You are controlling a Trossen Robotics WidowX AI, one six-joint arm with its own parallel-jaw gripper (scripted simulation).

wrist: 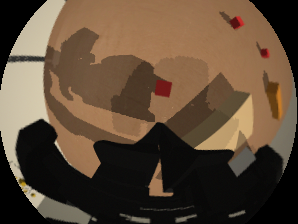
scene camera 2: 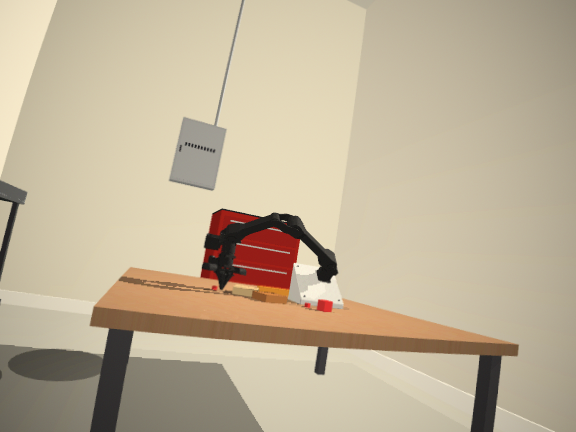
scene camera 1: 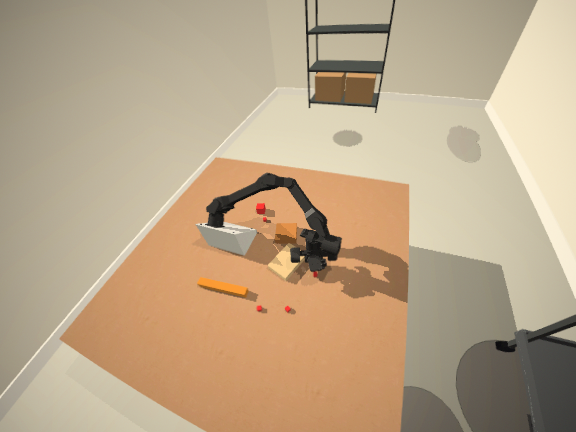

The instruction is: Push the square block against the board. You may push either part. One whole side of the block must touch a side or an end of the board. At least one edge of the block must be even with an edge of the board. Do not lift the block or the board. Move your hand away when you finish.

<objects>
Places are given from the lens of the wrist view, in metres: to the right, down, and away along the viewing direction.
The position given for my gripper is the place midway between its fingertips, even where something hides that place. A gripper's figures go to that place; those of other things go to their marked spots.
my gripper [wrist: 159, 125]: 0.01, 0.02, 0.10
pale wooden board [wrist: 227, 128]: 0.11, 0.02, 0.07
</objects>
